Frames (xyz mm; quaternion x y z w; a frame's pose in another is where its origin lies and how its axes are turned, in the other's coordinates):
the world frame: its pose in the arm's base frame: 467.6 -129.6 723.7 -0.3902 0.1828 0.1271 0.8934
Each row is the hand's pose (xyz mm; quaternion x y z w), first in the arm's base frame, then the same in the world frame.
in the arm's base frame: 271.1 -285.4 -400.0 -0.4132 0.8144 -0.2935 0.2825
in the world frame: 288.3 700.6 -867.0 -0.1018 0.8430 -0.0559 0.5252
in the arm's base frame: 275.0 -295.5 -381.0 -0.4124 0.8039 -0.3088 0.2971
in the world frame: 282.9 680.1 -861.7 -0.0939 0.8368 -0.0754 0.5341
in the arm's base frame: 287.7 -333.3 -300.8 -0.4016 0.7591 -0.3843 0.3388
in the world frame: 257.0 598.1 -836.5 -0.0599 0.8173 -0.1636 0.5493
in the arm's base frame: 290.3 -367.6 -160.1 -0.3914 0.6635 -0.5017 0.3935
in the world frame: 196.5 482.9 -772.9 -0.0201 0.7664 -0.3109 0.5618
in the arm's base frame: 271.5 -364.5 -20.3 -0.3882 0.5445 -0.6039 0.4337
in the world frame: 120.3 400.9 -687.0 0.0020 0.6922 -0.4532 0.5617
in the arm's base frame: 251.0 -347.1 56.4 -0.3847 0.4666 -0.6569 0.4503
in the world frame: 70.7 370.1 -630.5 0.0114 0.6398 -0.5324 0.5542
